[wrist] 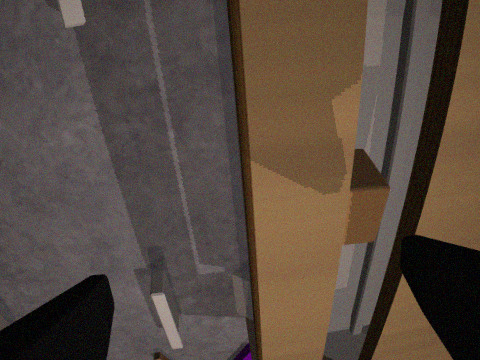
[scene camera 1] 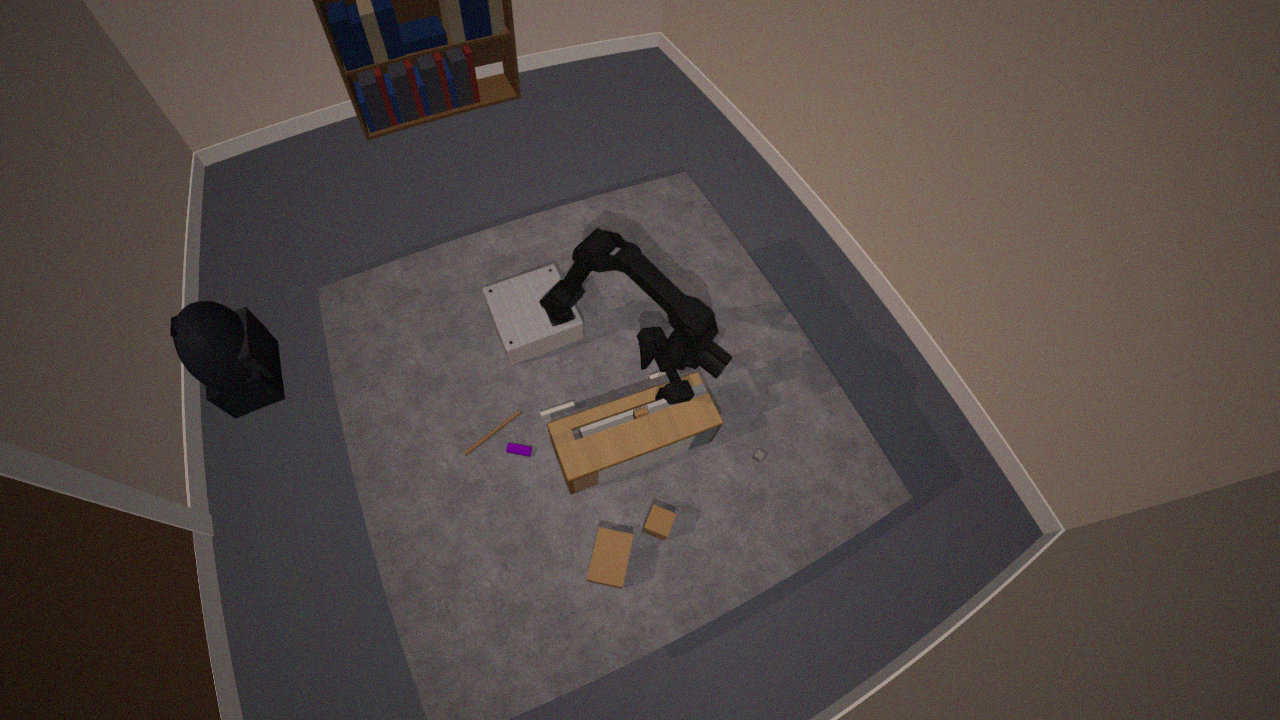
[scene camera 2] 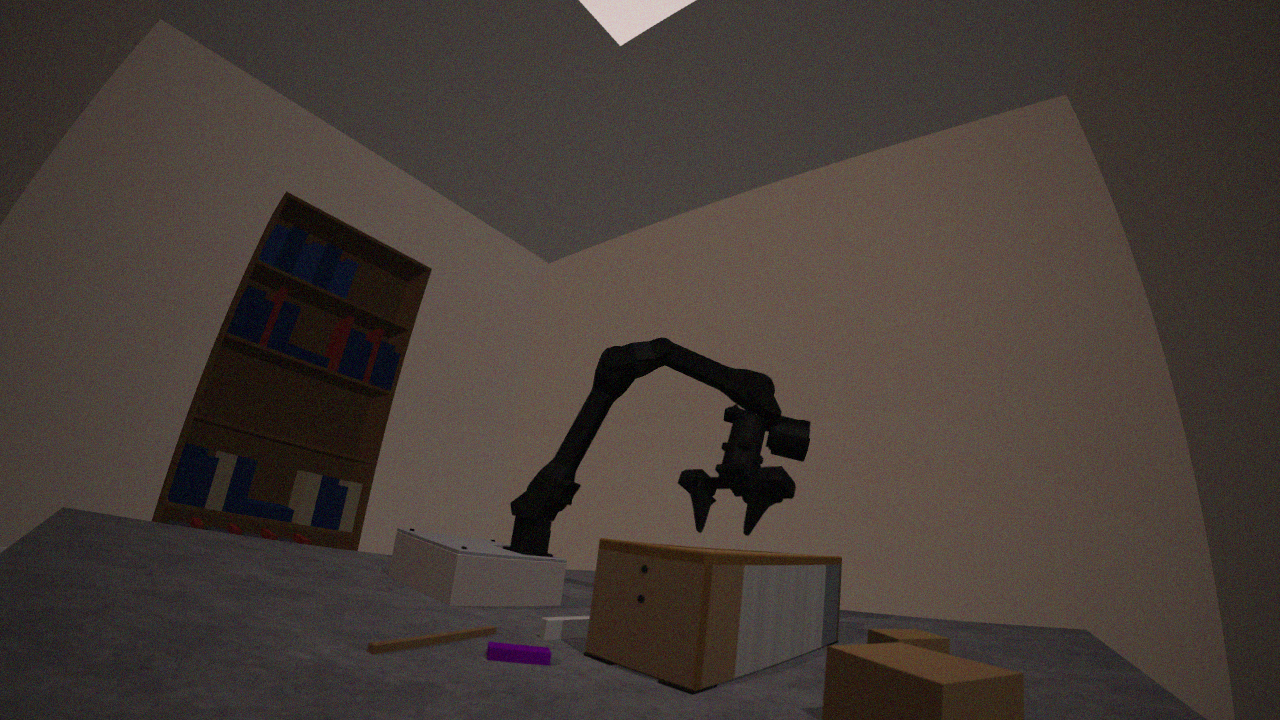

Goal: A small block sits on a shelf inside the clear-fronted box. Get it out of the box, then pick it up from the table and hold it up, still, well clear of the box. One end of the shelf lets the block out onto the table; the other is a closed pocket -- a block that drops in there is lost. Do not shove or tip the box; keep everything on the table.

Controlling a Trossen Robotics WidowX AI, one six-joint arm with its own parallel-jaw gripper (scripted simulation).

Scene:
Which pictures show my gripper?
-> The wrist view, scene camera 1 and scene camera 2: all of them.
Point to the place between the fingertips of my gripper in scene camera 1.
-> At 649, 384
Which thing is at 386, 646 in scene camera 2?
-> A thin wooden stick.

